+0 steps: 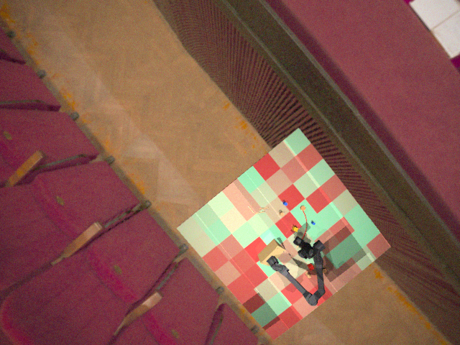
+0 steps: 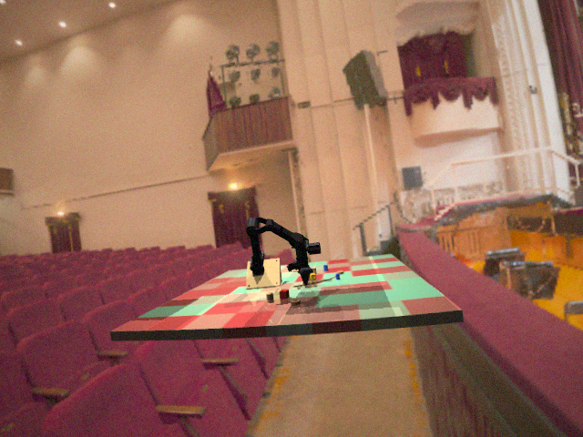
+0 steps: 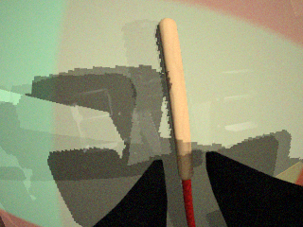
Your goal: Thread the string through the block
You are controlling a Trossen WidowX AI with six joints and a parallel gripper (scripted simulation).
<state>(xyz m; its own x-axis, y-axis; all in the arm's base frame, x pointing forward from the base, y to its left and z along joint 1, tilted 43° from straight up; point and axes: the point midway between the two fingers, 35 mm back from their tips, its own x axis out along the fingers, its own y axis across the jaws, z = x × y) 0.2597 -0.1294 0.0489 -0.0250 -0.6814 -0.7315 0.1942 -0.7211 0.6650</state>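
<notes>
My gripper tip is 120 mm to the right of the yellow cube, 40 mm short of it and 10 mm below it. Round my gripper tip: red cube (210 mm to the right, 100 mm behind, 20 mm above); round wooden button (210 mm ahead, 180 mm to the left, 10 mm above); thin wooden stick (20 mm behind).
</notes>
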